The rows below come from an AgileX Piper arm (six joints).
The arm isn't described. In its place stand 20 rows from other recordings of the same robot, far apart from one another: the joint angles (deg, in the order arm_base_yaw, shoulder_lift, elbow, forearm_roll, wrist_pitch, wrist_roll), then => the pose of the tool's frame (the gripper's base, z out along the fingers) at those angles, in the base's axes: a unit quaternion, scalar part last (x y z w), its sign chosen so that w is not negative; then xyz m.
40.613, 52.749, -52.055, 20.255, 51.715, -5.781 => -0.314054 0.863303 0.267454 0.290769 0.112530 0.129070 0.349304
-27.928, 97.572, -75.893, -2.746, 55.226, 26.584 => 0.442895 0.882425 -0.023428 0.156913 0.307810 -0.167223 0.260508
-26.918, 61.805, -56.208, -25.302, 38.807, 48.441 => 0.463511 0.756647 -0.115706 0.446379 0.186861 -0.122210 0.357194
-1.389, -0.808, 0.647, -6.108, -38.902, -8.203 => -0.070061 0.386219 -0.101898 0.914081 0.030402 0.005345 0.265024
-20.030, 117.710, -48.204, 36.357, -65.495, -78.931 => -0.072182 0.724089 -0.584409 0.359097 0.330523 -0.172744 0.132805
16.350, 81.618, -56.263, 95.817, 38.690, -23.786 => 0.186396 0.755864 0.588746 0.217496 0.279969 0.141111 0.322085
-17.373, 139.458, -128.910, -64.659, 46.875, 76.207 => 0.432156 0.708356 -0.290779 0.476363 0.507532 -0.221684 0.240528
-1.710, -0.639, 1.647, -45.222, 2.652, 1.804 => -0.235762 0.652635 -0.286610 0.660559 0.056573 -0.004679 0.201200
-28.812, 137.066, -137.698, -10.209, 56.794, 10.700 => 0.297568 0.891259 -0.137450 0.313398 0.464362 -0.270813 0.263872
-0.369, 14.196, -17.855, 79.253, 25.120, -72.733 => -0.121680 0.675422 0.177341 0.705372 0.063060 0.037548 0.294441
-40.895, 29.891, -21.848, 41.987, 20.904, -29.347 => 0.288623 0.757588 -0.055872 0.582783 0.097053 -0.055321 0.277223
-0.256, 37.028, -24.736, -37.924, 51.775, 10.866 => -0.036792 0.919386 -0.275039 0.278799 0.097806 -0.044375 0.250771
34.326, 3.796, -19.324, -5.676, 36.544, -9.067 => -0.307963 0.736054 0.085060 0.596782 0.032152 0.015465 0.263867
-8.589, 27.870, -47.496, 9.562, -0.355, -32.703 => -0.067645 0.533229 -0.230791 0.811065 0.068893 -0.010500 0.452026
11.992, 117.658, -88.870, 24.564, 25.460, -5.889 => 0.004060 0.927888 0.170485 0.331576 0.450916 0.112404 0.208467
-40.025, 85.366, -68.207, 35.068, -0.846, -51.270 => 0.162407 0.757000 -0.301146 0.556674 0.271049 -0.228647 0.358164
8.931, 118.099, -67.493, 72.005, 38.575, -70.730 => -0.179329 0.902524 0.313031 0.235167 0.382264 0.114702 0.127023
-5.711, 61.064, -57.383, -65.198, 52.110, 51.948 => 0.234595 0.776788 -0.359491 0.460795 0.196404 -0.085159 0.387731
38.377, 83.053, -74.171, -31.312, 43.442, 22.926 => -0.234519 0.873305 -0.031415 0.425856 0.269591 0.172017 0.355127
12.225, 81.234, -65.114, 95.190, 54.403, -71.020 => -0.218885 0.687133 0.520423 0.457271 0.276296 0.135265 0.377532
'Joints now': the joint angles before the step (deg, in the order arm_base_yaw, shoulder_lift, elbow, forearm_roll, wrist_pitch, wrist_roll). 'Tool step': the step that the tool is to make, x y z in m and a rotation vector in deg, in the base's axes. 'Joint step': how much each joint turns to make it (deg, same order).
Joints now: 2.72 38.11 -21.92 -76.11 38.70 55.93
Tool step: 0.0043 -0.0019 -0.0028 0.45 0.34 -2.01
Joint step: -0.01 2.05 0.00 -1.69 1.41 3.32
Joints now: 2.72 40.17 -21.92 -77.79 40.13 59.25
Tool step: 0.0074 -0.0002 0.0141 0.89 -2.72 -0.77
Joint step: -0.03 1.61 -3.09 -0.71 0.29 2.11
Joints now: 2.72 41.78 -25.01 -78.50 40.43 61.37
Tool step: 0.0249 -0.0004 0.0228 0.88 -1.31 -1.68
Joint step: -0.03 6.48 -7.08 -0.05 1.28 1.56
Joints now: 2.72 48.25 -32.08 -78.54 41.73 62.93
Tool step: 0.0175 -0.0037 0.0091 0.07 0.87 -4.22
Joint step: -0.01 5.33 -4.50 0.14 4.03 1.13
